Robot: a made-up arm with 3 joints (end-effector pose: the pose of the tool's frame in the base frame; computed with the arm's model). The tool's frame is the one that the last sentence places.
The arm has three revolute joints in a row. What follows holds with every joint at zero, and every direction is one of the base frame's.
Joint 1 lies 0.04 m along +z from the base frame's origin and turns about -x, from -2.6 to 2.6 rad.
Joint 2 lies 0.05 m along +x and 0.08 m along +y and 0.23 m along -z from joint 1 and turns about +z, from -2.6 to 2.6 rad.
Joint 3 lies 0.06 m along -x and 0.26 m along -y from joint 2 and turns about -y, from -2.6 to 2.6 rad.
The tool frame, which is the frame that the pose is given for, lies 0.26 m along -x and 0.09 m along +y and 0.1 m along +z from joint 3; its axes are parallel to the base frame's.
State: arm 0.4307 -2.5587 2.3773
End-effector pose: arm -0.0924 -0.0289 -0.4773 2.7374 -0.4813 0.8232
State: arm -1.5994 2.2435 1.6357
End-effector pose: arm 0.2720 0.4936 0.1283 -2.4667 0.0793 -1.5302
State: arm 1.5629 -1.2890 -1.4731
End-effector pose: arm -0.1094 0.0387 0.0212 -0.2829 -0.0859 -1.5436
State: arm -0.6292 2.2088 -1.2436
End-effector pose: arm 0.2157 0.0864 0.1627 -0.4600 0.6607 1.8157
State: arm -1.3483 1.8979 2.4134
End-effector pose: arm 0.1893 0.5097 0.1282 -2.7593 0.5734 -1.2813
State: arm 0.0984 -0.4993 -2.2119
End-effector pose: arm 0.1228 -0.1606 -0.0260 -2.9881 0.9714 2.7673
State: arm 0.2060 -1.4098 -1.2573
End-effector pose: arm -0.1250 0.1050 0.0673 -0.0663 1.0529 -1.4708
